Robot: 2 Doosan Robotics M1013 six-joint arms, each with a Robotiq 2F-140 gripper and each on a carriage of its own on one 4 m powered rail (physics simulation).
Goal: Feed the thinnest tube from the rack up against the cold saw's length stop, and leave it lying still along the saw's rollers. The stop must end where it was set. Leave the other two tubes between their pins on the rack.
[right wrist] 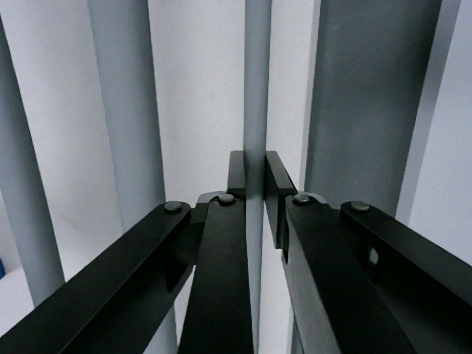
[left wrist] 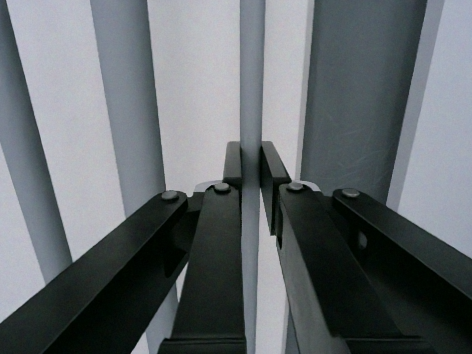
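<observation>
The thinnest-looking tube, grey and straight, runs up the middle of both wrist views. My left gripper is shut on it, with one finger pad on each side. My right gripper is shut on the same tube in the right wrist view. A wide grey tube lies to its left, and another grey tube lies at the far left; both are apart from the fingers. How high the held tube is above the surface below is hard to tell. The saw, its rollers, the length stop and the rack's pins do not show.
A dark grey recessed strip runs alongside on the right, with a pale edge beyond it. A small part of a blue object shows at the left edge of the right wrist view.
</observation>
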